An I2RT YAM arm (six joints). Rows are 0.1 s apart.
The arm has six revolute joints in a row. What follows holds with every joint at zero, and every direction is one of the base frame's.
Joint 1 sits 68.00 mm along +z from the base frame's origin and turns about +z.
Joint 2 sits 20.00 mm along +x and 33.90 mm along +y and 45.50 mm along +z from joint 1 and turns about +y.
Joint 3 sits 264.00 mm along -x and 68.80 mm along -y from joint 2 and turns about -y.
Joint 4 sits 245.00 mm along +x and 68.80 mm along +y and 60.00 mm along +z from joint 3 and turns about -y.
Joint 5 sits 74.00 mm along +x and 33.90 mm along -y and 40.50 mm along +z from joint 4 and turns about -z.
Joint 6 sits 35.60 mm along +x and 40.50 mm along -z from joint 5 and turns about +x.
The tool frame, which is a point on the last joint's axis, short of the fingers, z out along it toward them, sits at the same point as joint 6; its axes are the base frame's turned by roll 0.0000, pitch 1.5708 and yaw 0.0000 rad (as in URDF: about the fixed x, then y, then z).
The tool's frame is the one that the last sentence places.
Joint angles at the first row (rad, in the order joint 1, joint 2, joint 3, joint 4, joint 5, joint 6):
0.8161 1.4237 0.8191 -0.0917 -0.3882 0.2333
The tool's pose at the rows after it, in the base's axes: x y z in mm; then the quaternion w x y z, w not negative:
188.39 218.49 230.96 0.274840 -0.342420 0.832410 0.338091
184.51 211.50 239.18 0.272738 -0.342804 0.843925 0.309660
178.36 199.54 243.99 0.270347 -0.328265 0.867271 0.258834
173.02 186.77 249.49 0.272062 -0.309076 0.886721 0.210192
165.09 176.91 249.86 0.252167 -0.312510 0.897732 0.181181
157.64 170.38 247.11 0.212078 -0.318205 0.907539 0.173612
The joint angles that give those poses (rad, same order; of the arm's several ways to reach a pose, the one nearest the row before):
0.8160 1.3624 0.8421 -0.2034 -0.3575 0.1981
0.8146 1.3286 0.8651 -0.3018 -0.3115 0.1765
0.8130 1.2842 0.8743 -0.4185 -0.2151 0.1733
0.8069 1.2397 0.8820 -0.5198 -0.1199 0.1794
0.8069 1.2089 0.8820 -0.6179 -0.0890 0.1657
0.8069 1.1981 0.8836 -0.7116 -0.1134 0.1641

